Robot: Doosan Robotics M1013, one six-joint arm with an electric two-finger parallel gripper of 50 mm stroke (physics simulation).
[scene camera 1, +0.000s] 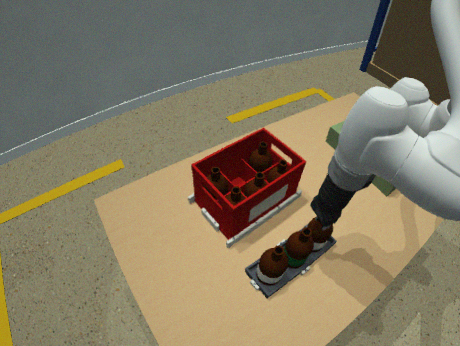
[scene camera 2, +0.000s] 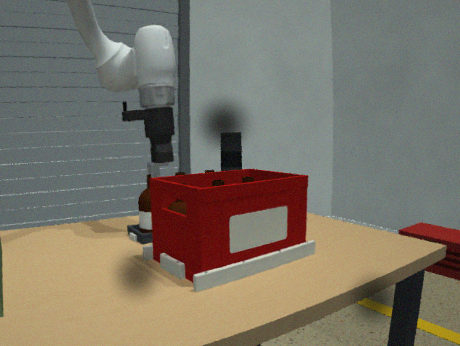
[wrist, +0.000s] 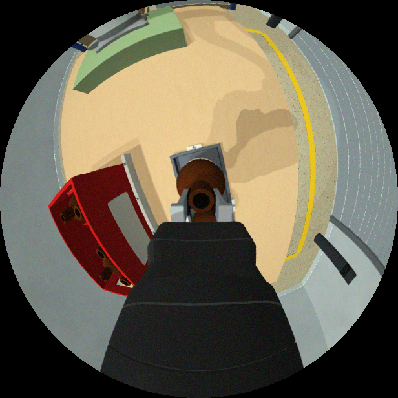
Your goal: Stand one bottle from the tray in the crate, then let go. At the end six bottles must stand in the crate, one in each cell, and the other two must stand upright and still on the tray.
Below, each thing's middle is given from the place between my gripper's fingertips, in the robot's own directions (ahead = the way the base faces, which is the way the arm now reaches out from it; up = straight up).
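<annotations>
Relative to the dark tray (scene camera 1: 290, 273), my hand is 70 mm short of it and 110 mm above it. Red crate (scene camera 1: 233, 160): 60 mm ahead of my hand, 250 mm to the right of it, 40 mm below it.
</annotations>
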